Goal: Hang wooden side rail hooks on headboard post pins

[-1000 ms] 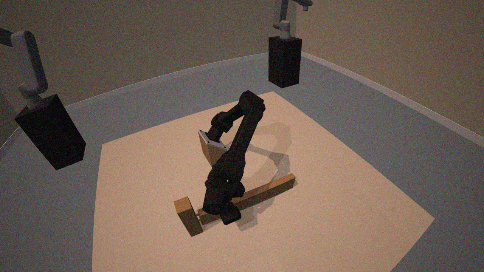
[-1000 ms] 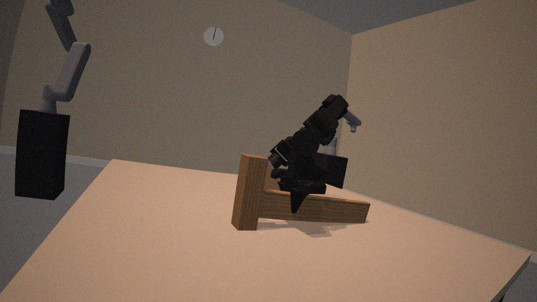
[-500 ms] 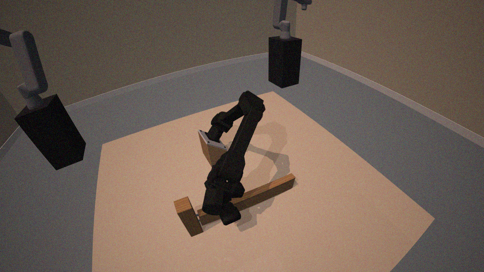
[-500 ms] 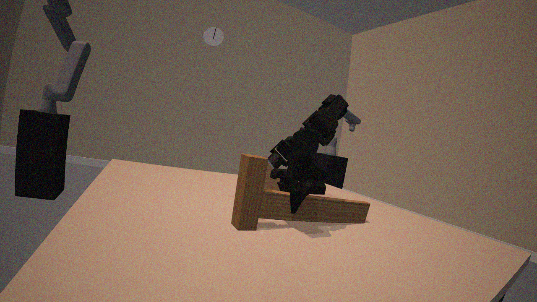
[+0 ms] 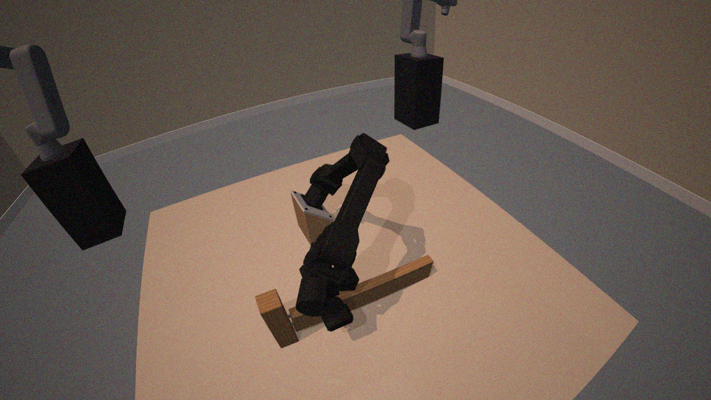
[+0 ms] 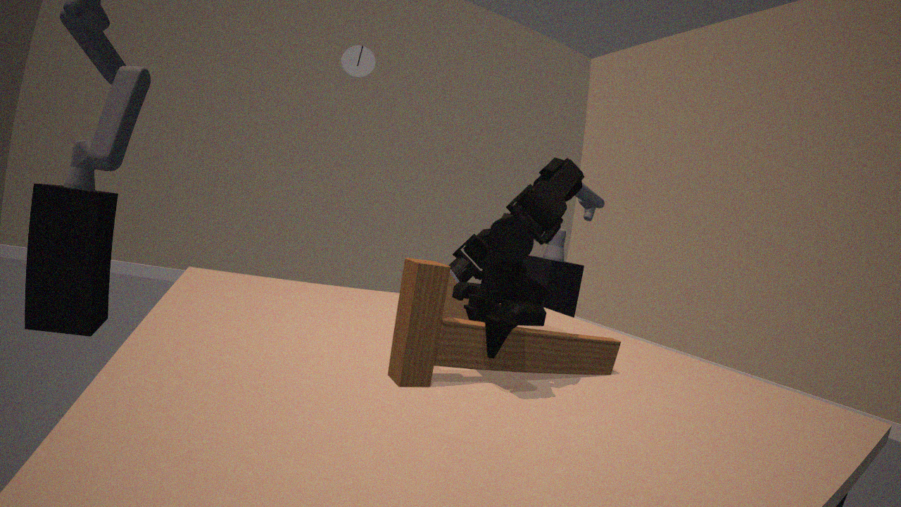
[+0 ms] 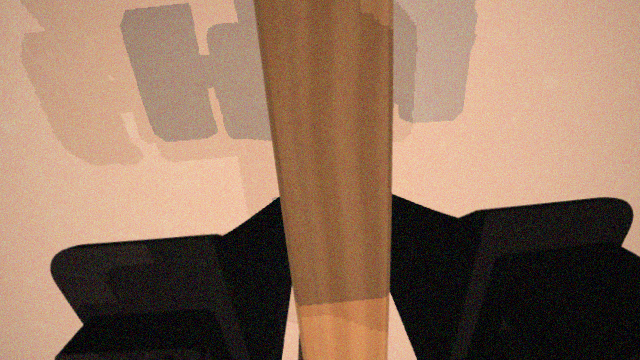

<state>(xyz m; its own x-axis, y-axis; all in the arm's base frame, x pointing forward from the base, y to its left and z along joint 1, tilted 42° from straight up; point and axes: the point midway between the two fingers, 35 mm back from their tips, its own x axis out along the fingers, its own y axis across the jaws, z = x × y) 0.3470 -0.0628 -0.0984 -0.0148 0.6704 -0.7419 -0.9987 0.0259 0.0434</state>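
Right now the headboard post is 120 mm to the right of my gripper tip, 40 mm above it and 10 mm behind it.
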